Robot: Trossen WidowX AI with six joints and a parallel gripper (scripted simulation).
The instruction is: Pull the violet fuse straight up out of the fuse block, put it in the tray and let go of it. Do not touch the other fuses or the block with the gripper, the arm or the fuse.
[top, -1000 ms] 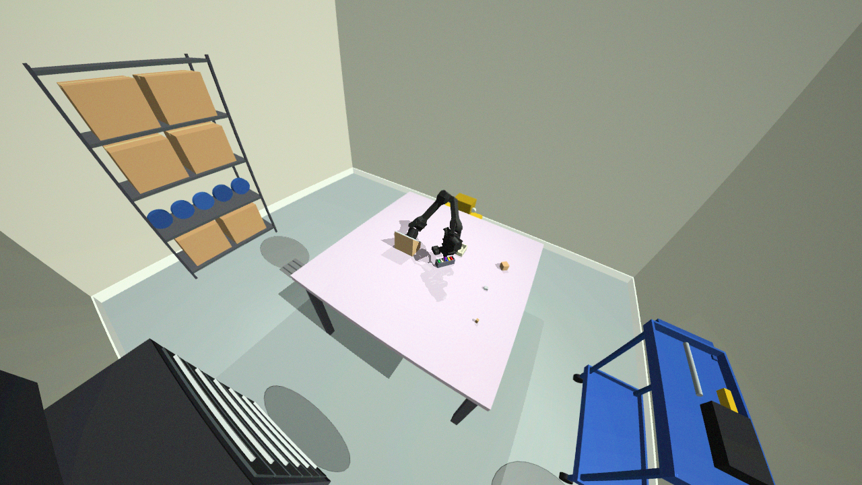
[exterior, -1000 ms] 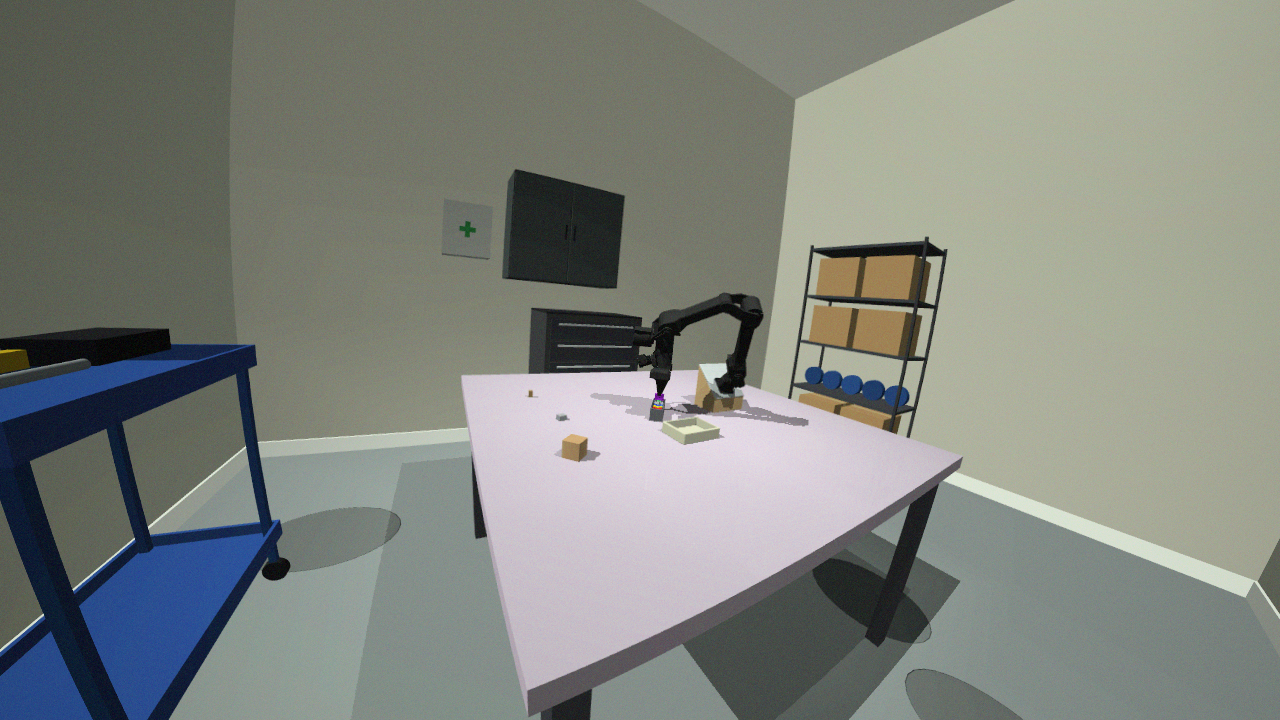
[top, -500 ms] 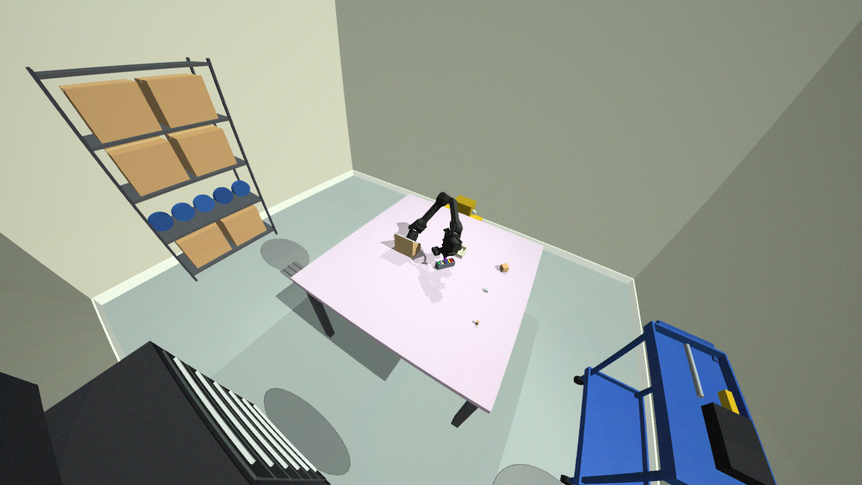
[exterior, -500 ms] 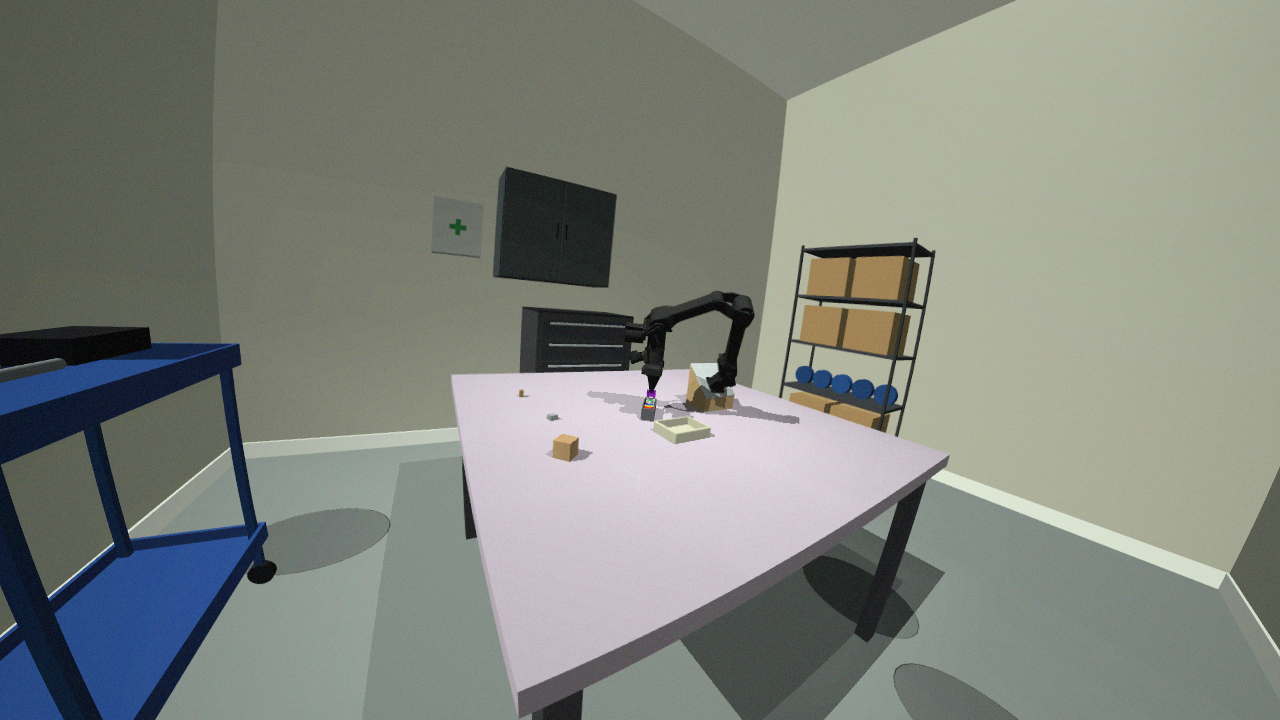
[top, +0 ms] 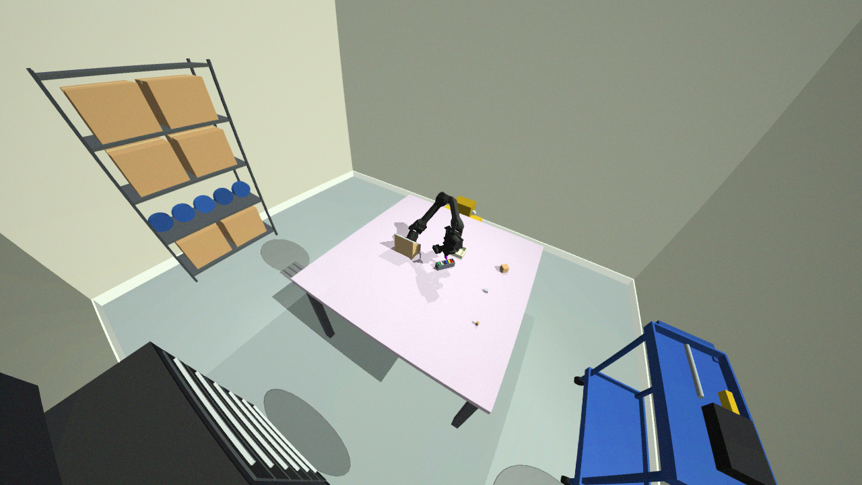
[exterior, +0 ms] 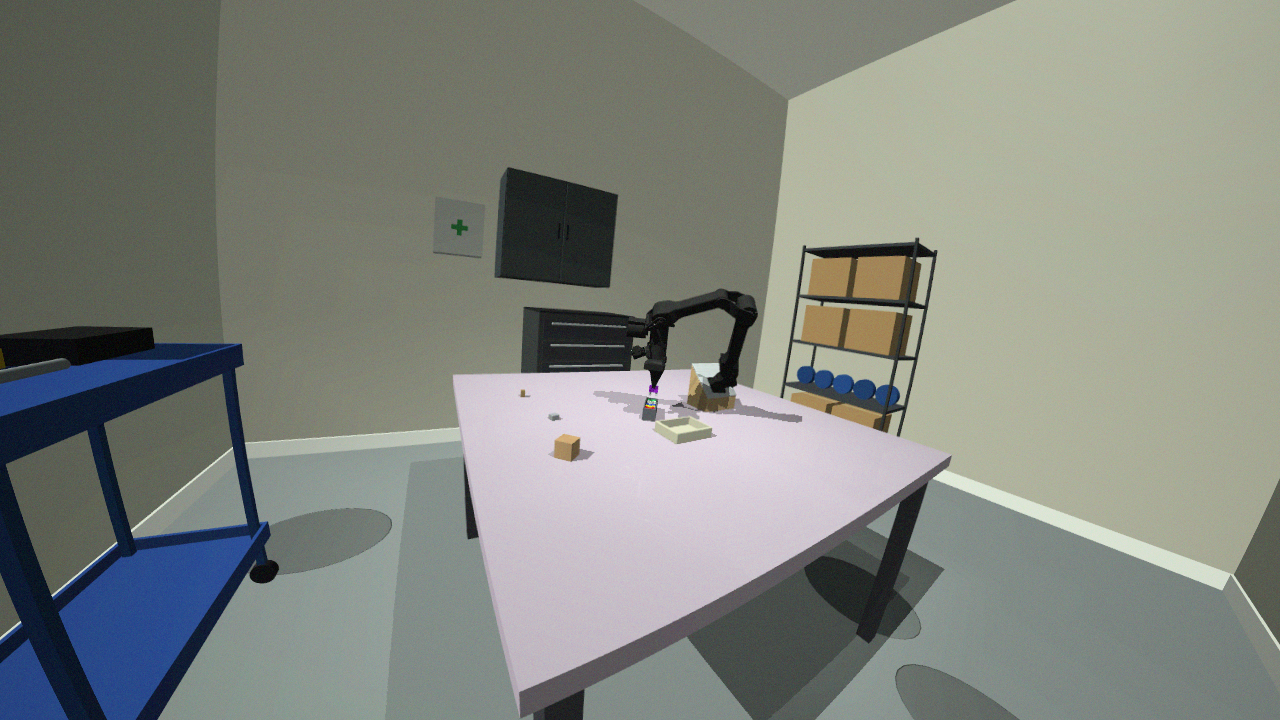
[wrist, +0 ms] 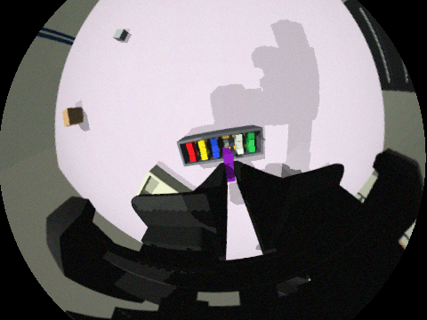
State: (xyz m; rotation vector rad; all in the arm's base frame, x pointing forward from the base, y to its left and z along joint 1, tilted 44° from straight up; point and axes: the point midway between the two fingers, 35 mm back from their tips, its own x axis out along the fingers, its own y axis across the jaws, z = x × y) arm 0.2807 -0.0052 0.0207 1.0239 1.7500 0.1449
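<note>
Right now my gripper tip is 10 mm past the tray, 180 mm to the right of it and 90 mm above it. The rest, counted from my gripper tip: violet fuse 10 mm below; grey piece 320 mm ahead, 20 mm to the right, 90 mm below; tan cube 350 mm ahead, 220 mm to the left, 70 mm below.
</note>
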